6 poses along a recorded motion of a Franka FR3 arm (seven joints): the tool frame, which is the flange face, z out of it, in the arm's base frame.
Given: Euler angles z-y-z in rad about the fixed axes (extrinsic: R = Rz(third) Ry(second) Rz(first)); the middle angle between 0 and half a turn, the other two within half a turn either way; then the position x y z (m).
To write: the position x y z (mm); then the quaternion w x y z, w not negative. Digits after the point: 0 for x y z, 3 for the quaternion.
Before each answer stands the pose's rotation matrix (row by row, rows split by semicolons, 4 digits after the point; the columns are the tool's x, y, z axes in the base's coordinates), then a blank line. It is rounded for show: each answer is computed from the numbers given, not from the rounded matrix.
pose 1, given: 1.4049 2.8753 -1.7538 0.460 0.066 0.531
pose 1, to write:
0.9988 -0.0108 -0.0479; -0.0228 -0.9657 -0.2588; -0.0435 0.2595 -0.9648

460 66 531 0.131 0.991 -0.008 -0.023
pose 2, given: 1.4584 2.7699 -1.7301 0.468 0.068 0.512
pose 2, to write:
0.9977 -0.0361 -0.0576; -0.0545 -0.9319 -0.3586; -0.0407 0.3609 -0.9317

468 68 512 0.183 0.983 -0.023 -0.025
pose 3, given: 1.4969 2.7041 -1.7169 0.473 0.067 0.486
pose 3, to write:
0.9964 -0.0585 -0.0617; -0.0790 -0.9045 -0.4192; -0.0313 0.4225 -0.9058

473 67 486 0.216 0.976 -0.035 -0.024
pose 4, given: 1.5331 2.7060 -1.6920 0.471 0.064 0.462
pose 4, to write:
0.9961 -0.0721 -0.0510; -0.0869 -0.9039 -0.4189; -0.0159 0.4216 -0.9066

471 64 462 0.215 0.976 -0.041 -0.017
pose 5, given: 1.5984 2.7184 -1.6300 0.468 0.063 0.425
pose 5, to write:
0.9964 -0.0815 -0.0243; -0.0843 -0.9082 -0.4100; 0.0113 0.4105 -0.9118

468 63 425 0.210 0.977 -0.042 -0.003
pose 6, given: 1.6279 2.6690 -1.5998 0.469 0.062 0.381
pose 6, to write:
0.9965 -0.0828 -0.0132; -0.0797 -0.8869 -0.4550; 0.0260 0.4545 -0.8904

469 62 381 0.234 0.971 -0.042 0.003
